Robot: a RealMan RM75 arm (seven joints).
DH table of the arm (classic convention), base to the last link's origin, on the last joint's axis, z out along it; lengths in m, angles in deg. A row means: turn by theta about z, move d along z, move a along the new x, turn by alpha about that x. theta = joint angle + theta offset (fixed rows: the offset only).
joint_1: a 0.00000; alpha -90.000; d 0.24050; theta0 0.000
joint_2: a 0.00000; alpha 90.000; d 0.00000; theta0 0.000
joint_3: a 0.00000; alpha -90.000; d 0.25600; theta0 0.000
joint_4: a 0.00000; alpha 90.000; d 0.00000; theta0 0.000
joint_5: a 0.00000; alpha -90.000; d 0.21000; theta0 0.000
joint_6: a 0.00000; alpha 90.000; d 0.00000; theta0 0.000
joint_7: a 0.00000; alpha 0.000; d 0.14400; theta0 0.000
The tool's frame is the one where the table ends.
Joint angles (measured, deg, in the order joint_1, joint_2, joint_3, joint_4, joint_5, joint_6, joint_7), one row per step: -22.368 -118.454 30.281 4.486 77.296 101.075 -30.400; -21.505 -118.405 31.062 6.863 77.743 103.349 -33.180; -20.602 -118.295 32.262 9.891 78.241 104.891 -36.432; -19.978 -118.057 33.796 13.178 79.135 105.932 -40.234; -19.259 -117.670 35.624 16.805 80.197 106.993 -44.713; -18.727 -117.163 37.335 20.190 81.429 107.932 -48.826; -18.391 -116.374 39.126 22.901 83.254 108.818 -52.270; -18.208 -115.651 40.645 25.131 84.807 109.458 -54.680; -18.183 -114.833 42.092 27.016 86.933 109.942 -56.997; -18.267 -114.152 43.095 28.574 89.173 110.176 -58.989; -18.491 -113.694 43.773 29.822 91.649 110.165 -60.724
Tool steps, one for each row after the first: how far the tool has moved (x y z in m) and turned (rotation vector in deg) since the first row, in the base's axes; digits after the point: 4 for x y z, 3 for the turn. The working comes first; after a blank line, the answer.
Tool pose at each row, in the base's axes (x y z in m, rotation vector in deg; the steps are taken from these numbers as rounded here): -0.2866 0.2713 0.0063 -109.262 -15.428 -71.000; -0.2856 0.2667 0.0130 -110.489 -14.456 -73.374; -0.2854 0.2633 0.0196 -112.626 -13.800 -74.928; -0.2844 0.2617 0.0252 -116.007 -13.576 -76.127; -0.2834 0.2597 0.0312 -120.235 -13.874 -77.141; -0.2821 0.2582 0.0368 -124.714 -14.185 -77.551; -0.2813 0.2563 0.0406 -129.970 -14.638 -77.107; -0.2808 0.2552 0.0437 -134.427 -14.661 -76.048; -0.2809 0.2540 0.0455 -139.385 -15.228 -74.318; -0.2817 0.2533 0.0465 -143.746 -16.082 -72.188; -0.2825 0.2531 0.0458 -147.724 -17.265 -69.790

0.0010 -0.0046 0.0067 -1.059 -0.801 -2.263; 0.0012 -0.0080 0.0133 -2.815 -0.886 -4.259; 0.0022 -0.0096 0.0189 -5.676 -0.502 -6.299; 0.0032 -0.0116 0.0249 -9.397 0.064 -8.287; 0.0045 -0.0131 0.0305 -13.189 1.038 -10.074; 0.0053 -0.0150 0.0343 -17.480 2.656 -11.697; 0.0058 -0.0161 0.0374 -20.843 4.493 -12.966; 0.0057 -0.0173 0.0392 -24.728 6.625 -13.887; 0.0049 -0.0180 0.0402 -28.212 8.688 -14.293; 0.0041 -0.0182 0.0395 -31.514 10.657 -14.318
